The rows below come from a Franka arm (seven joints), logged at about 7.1 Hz.
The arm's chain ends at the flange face. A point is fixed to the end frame.
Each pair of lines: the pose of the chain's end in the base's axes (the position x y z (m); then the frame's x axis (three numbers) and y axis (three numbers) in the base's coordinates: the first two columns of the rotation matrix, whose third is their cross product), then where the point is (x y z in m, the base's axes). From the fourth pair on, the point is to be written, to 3 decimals.
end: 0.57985, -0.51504, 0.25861, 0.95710, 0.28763, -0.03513, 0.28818, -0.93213, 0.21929
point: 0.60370 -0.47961 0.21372
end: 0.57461, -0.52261, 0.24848, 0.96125, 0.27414, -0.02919, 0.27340, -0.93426, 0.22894
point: 0.59933 -0.48786 0.20352
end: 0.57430, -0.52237, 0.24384, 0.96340, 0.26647, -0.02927, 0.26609, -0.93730, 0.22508
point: 0.59925 -0.48765 0.19898
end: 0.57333, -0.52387, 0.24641, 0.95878, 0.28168, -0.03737, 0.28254, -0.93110, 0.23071
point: 0.597 -0.489 0.201
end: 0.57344, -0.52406, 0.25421, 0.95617, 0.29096, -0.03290, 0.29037, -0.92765, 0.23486
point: 0.597 -0.489 0.209
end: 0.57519, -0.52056, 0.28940, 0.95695, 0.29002, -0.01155, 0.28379, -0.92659, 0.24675
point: 0.600 -0.486 0.245
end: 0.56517, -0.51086, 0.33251, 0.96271, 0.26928, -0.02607, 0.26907, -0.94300, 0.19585
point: 0.590 -0.475 0.289
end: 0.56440, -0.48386, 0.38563, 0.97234, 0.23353, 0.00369, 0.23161, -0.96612, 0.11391
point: 0.591 -0.445 0.345
